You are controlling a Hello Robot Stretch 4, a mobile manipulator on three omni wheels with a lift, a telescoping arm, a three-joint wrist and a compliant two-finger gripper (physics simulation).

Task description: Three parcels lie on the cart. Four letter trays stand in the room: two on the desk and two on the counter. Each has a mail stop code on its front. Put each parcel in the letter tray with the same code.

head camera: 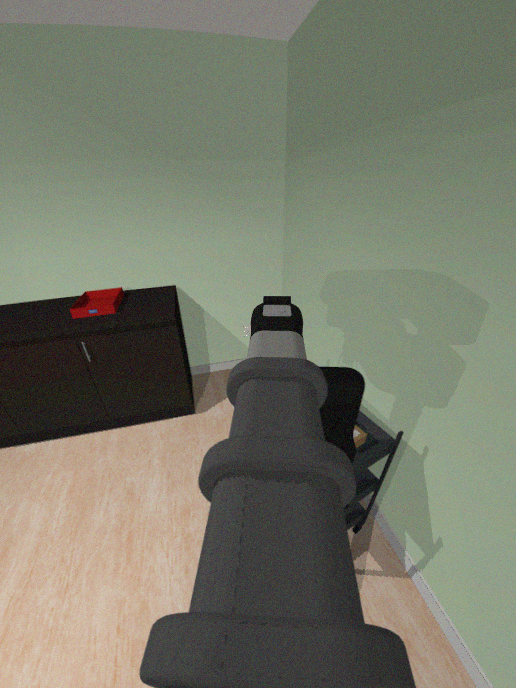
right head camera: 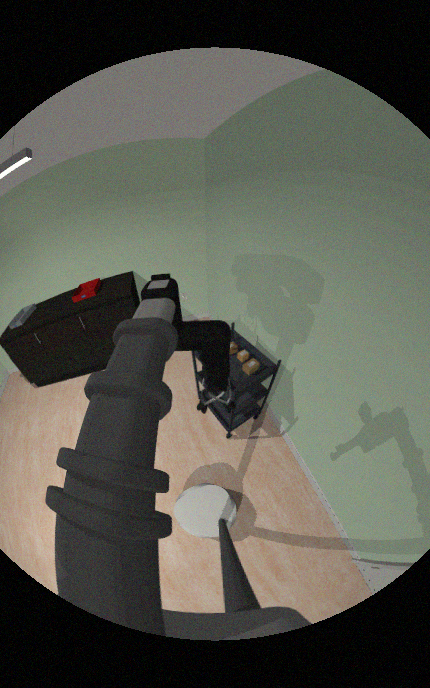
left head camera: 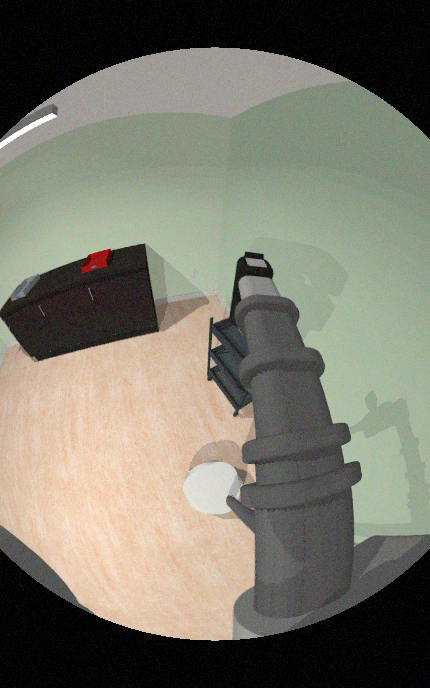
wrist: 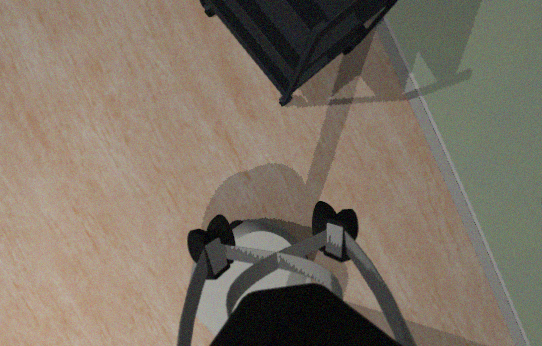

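Where they show: gripper, fingertip midpoint: (right head camera: 215, 409) (wrist: 272, 227); robot's base, origin of the base link: (right head camera: 206, 509) (left head camera: 212, 486).
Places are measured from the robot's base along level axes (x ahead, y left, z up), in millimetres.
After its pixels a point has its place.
Note:
Three brown parcels lie in a row on the top shelf of the dark cart (head camera: 383, 472) {x 770, y -466, z 512 mm} (left head camera: 210, 345) {x 969, y 32, z 482 mm} (right head camera: 268, 385) (wrist: 280, 40) {x 712, y -174, z 370 mm}. In the right head view they are a near parcel (right head camera: 251, 366) {x 796, y -319, z 685 mm}, a middle parcel (right head camera: 242, 355) {x 890, y -278, z 685 mm} and a far parcel (right head camera: 233, 348) {x 965, y -230, z 676 mm}, partly behind the wrist. A red letter tray (head camera: 97, 303) {x 1690, y 1222, z 885 mm} (left head camera: 97, 260) {x 1692, y 1196, z 883 mm} (right head camera: 86, 290) {x 1691, y 1215, z 880 mm} and a grey letter tray (left head camera: 25, 287) {x 1263, y 1947, z 941 mm} (right head camera: 22, 316) {x 1267, y 1948, z 939 mm} stand on the counter. Their codes are too small to read. My gripper (wrist: 272, 227) {x 373, y -87, z 985 mm} (right head camera: 216, 400) {x 373, y -87, z 985 mm} is open and empty, pointing down on the near side of the cart.
The dark counter (head camera: 144, 366) {x 1458, y 858, z 531 mm} (left head camera: 121, 304) {x 1443, y 904, z 492 mm} (right head camera: 60, 345) {x 1241, y 1510, z 520 mm} stands against the wall at the left. The green wall (head camera: 455, 361) {x 822, y -598, z 1041 mm} runs close along the right of the cart. My white round base (left head camera: 210, 487) {x 2, y 20, z 187 mm} (right head camera: 202, 509) {x 10, y 14, z 187 mm} is on the floor below. The desk does not show.

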